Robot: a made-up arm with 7 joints. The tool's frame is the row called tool.
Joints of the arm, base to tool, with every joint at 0 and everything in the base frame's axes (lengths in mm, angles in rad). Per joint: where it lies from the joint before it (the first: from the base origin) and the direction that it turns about. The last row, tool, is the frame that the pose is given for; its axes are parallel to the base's.
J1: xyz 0.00 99.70 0.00 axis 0 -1 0
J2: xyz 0.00 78.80 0.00 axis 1 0 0
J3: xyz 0.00 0.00 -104.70 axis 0 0 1
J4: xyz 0.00 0.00 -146.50 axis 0 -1 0
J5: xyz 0.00 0.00 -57.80 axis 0 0 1
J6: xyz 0.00 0.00 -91.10 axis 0 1 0
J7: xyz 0.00 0.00 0.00 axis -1 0 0
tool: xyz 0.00 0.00 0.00
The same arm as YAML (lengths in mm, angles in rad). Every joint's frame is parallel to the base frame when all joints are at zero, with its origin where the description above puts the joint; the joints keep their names.
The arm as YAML. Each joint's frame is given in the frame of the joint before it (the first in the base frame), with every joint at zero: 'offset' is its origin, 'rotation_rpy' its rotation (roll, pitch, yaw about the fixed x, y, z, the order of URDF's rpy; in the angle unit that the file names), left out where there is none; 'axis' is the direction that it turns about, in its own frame. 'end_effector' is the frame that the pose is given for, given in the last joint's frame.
length_unit: mm
angle_unit: rad
chain:
  - id: J1
    offset: [0.0, 99.7, 0.0]
    axis: "-y"
  - id: J2
    offset: [0.0, 78.8, 0.0]
    axis: "+x"
  - id: J3
    offset: [0.0, 0.0, -104.7]
    axis: "+z"
  - id: J4
    offset: [0.0, 0.0, -146.5]
    axis: "-y"
  - id: J5
    offset: [0.0, 0.0, -57.8]
    axis: "+z"
  - id: J6
    offset: [0.0, 0.0, -91.1]
    axis: "+y"
  - id: J7
    offset: [0.0, 0.0, 0.0]
    axis: "-x"
end_effector:
  offset: [0.0, 0.0, 0.0]

